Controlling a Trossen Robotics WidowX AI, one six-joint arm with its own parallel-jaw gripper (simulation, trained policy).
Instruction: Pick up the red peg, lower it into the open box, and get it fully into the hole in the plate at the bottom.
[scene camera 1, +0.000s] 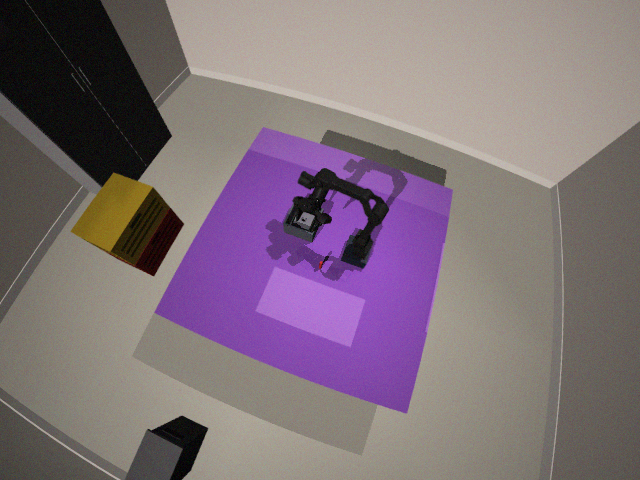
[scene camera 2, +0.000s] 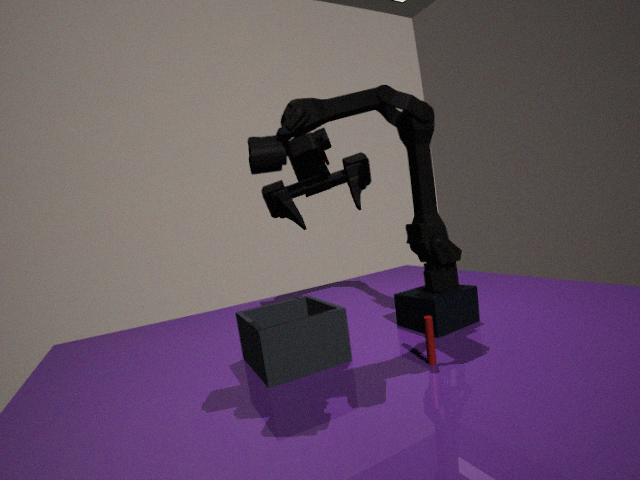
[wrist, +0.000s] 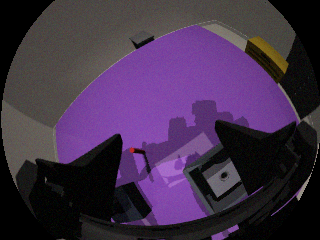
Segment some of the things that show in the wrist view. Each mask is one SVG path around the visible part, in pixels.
The gripper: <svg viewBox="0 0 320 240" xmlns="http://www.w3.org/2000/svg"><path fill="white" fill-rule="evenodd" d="M317 133L316 129L309 127L304 120L299 125L292 121L287 127L277 129L273 133L255 131L229 121L216 120L217 136L225 152L228 152L229 159L235 164L233 167L239 173L249 197L225 211L187 223L129 225L107 221L112 219L113 195L123 153L123 139L119 133L69 164L35 159L35 165L25 159L27 161L24 161L23 167L17 171L19 173L16 175L16 184L20 196L36 220L47 231L65 240L212 240L213 235L236 224L239 229L229 233L224 240L267 240L299 203L295 193L299 192L311 175L316 160Z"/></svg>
A dark grey box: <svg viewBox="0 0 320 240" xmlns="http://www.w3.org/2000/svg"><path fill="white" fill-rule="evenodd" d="M221 143L183 169L185 179L188 179L188 183L193 187L193 191L196 191L199 199L203 201L209 215L225 211L225 209L231 208L237 201L247 196L243 181L240 180L239 183L225 191L223 195L216 197L215 193L212 192L213 189L209 187L208 181L204 179L203 173L200 172L213 163L213 161L219 159L219 156L224 155L225 149Z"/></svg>
